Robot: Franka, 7 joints.
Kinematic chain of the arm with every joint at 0, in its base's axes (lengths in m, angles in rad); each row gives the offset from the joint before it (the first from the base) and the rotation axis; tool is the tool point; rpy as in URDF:
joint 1: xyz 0 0 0.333 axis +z
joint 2: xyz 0 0 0 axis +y
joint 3: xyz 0 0 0.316 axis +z
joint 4: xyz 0.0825 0 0 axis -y
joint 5: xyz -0.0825 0 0.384 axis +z
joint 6: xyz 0 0 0 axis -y
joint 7: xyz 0.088 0 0 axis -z
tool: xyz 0 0 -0.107 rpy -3.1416 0 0
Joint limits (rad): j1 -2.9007..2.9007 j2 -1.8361..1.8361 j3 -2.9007..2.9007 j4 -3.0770..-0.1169 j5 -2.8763..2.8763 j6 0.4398..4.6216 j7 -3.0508..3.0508
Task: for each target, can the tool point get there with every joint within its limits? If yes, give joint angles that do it. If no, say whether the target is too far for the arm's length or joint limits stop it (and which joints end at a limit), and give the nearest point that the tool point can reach.
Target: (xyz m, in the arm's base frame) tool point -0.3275 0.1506 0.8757
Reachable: yes | joints 1.6316 -0.6392 0.7803 -1.5995 2.0510 3.3775 -2.0067
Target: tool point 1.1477 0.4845 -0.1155
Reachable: no: too far | nearest point 0.7436 0.3139 0.0424 | short by 0.466 m
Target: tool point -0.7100 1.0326 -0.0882
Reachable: no: too far | nearest point -0.4607 0.6701 0.0597 | short by 0.464 m
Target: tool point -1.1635 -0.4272 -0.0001
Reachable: no: too far | nearest point -0.7777 -0.2856 0.1103 | short by 0.426 m
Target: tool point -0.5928 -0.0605 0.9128
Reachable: yes | joints -2.3846 0.9949 -2.1652 -0.8543 0.8717 2.3245 -1.7428
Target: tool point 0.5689 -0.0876 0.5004
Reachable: yes | joints -1.8540 -0.6192 1.6489 -2.1147 1.0048 3.2136 -0.9115
